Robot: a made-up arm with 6 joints.
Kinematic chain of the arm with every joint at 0, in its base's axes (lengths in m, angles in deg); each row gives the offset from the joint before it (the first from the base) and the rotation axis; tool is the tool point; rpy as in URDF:
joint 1: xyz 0 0 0.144 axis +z
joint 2: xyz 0 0 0 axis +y
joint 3: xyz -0.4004 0 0.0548 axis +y
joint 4: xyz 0.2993 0 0.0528 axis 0.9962 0 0.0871
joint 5: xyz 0 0 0 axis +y
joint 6: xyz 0.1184 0 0.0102 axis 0.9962 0 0.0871
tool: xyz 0 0 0 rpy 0 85 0
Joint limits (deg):
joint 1: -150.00..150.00
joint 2: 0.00..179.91
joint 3: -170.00..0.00
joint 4: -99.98..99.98
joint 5: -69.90..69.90
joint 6: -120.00..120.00
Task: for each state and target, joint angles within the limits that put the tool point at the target. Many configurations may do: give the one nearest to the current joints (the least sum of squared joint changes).
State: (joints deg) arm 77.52 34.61 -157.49 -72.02 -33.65 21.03
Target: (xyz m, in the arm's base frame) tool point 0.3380 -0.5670 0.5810
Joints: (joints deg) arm 128.10 30.27 -167.56 -69.86 -48.80 21.03
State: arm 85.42 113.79 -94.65 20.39 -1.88 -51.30
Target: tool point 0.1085 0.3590 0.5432
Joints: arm 72.52 75.65 -68.38 19.66 6.14 -51.30
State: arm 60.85 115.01 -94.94 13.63 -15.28 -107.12
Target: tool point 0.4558 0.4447 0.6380
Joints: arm 45.03 121.88 -134.30 13.33 -17.53 -107.12
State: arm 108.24 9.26 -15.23 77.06 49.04 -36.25
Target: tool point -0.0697 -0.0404 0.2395
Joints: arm 113.35 4.10 -1.07 70.97 45.34 -36.25
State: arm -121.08 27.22 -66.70 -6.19 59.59 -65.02
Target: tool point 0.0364 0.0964 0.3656
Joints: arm -138.52 0.00 -35.54 -25.52 69.90 -65.02
